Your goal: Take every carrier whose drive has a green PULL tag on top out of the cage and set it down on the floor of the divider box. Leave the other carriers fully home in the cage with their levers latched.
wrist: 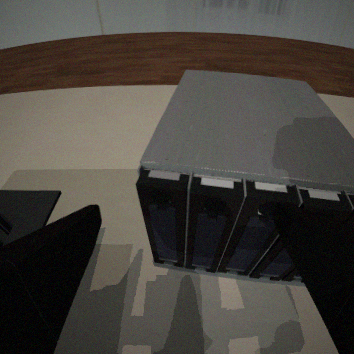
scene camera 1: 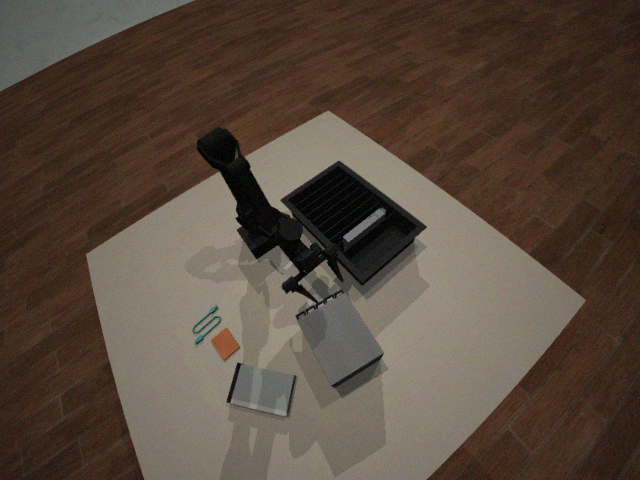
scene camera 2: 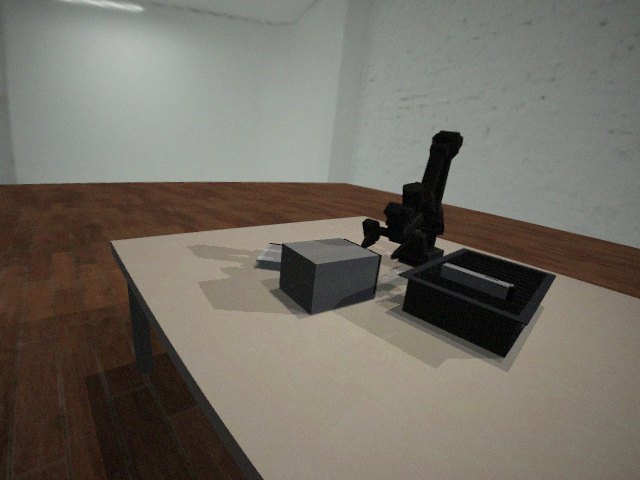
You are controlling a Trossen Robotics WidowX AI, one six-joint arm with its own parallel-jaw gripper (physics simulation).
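Pixels of known places: gripper, fingertip midpoint: point(wrist: 188, 211) point(scene camera 1: 330, 292) point(scene camera 2: 375, 252); arm's base at its link origin: point(scene camera 1: 256, 228).
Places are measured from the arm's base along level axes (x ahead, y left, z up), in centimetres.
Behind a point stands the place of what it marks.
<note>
The grey cage point(scene camera 1: 341, 341) {x 48.7, y 0.9, z 5.8 cm} point(scene camera 2: 325, 273) {x 54.3, y 7.8, z 3.4 cm} point(wrist: 240, 125) {x 43.5, y 2.9, z 5.8 cm} stands on the table. In the wrist view several dark carrier fronts with white labels at the top, such as the leftmost carrier point(wrist: 165, 225) {x 37.3, y 7.7, z 2.0 cm}, stand side by side in it. Their drive tops are hidden; the lever states are too dark to tell. My gripper point(scene camera 1: 329, 291) {x 36.3, y 6.3, z 5.1 cm} point(scene camera 2: 378, 252) {x 36.3, y 6.3, z 5.1 cm} point(wrist: 188, 211) {x 36.3, y 6.3, z 5.1 cm} is open and empty in front of the carrier fronts. The black divider box point(scene camera 1: 312, 181) {x -2.8, y 25.9, z 3.1 cm} point(scene camera 2: 460, 297) {x 37.1, y 30.0, z 3.2 cm} point(wrist: 35, 202) {x 37.5, y 16.6, z 3.2 cm} has narrow slots and a wider bay. A long pale grey block point(scene camera 1: 364, 225) {x 24.9, y 27.3, z 5.0 cm} point(scene camera 2: 478, 281) {x 25.9, y 29.0, z 3.9 cm} lies between these. No green tag is discernible.
A flat grey case point(scene camera 1: 261, 391) {x 45.3, y -23.9, z -3.4 cm} point(scene camera 2: 268, 255) {x 49.3, y -22.8, z -3.4 cm} lies on the table point(scene camera 1: 480, 289) {x 60.0, y 45.0, z -6.0 cm} point(scene camera 2: 413, 403) {x 60.1, y 36.1, z -6.0 cm} beside the cage. An orange square point(scene camera 1: 225, 344) {x 27.1, y -27.7, z -5.6 cm} and a teal cable point(scene camera 1: 206, 324) {x 17.7, y -30.4, z -5.6 cm} lie left of the cage in the first scene view. The divider box stands near the arm.
</note>
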